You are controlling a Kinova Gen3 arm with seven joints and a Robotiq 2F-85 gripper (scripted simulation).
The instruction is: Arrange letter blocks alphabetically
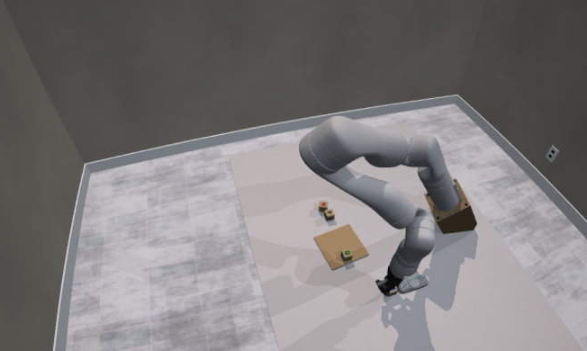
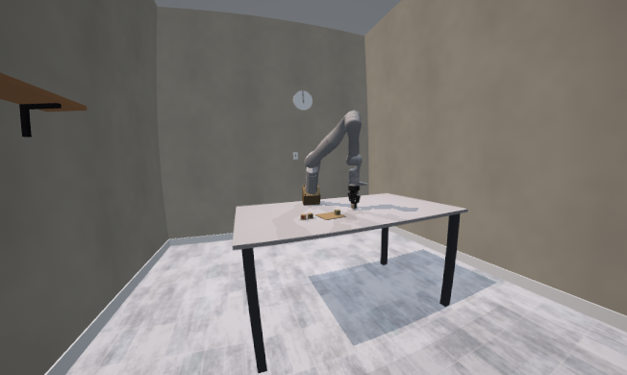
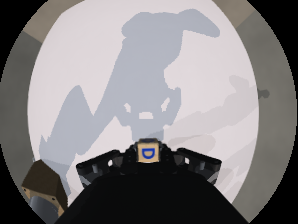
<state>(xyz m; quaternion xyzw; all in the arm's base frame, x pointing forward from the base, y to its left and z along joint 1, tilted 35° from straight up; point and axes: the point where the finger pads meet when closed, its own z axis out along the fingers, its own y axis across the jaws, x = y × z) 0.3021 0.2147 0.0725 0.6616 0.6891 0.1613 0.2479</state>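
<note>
My gripper is now 80 mm short of the tan mat, 210 mm to the left of it and 30 mm above it. Also, from my hand: block 80 mm ahead, 340 mm to the right, 10 mm below.
</note>
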